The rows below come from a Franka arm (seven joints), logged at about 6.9 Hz.
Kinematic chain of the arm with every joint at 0, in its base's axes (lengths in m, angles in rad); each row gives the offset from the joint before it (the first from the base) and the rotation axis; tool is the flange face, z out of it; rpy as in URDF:
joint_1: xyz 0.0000 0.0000 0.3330 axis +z
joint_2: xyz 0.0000 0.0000 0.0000 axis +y
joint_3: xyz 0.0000 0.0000 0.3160 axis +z
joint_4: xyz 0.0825 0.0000 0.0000 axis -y
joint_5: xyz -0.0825 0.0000 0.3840 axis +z
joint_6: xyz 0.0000 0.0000 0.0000 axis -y
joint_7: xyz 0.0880 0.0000 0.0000 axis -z
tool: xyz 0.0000 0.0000 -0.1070 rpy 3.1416 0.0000 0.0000
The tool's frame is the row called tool.
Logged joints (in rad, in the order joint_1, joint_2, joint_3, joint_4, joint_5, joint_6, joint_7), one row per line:
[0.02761, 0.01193, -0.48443, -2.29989, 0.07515, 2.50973, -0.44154]
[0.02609, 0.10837, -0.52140, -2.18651, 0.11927, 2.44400, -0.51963]
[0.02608, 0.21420, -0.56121, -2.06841, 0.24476, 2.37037, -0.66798]
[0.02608, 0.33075, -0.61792, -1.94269, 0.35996, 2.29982, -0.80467]
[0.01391, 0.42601, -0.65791, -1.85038, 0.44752, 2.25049, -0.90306]
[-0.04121, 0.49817, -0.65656, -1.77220, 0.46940, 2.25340, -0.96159]
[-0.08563, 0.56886, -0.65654, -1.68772, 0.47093, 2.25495, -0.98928]
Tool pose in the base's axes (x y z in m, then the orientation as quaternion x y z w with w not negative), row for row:
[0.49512, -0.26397, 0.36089, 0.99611, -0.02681, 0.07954, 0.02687]
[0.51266, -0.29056, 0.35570, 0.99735, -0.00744, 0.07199, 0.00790]
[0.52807, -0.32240, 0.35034, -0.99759, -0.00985, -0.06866, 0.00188]
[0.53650, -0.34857, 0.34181, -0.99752, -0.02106, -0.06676, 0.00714]
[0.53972, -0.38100, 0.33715, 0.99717, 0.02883, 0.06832, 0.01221]
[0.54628, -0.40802, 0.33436, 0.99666, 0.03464, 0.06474, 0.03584]
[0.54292, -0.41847, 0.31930, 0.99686, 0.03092, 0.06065, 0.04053]
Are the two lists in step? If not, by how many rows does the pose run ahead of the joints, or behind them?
The pose runs 1 row ahead of the joints: the pose in row i belongs to the joints in row i + 1.
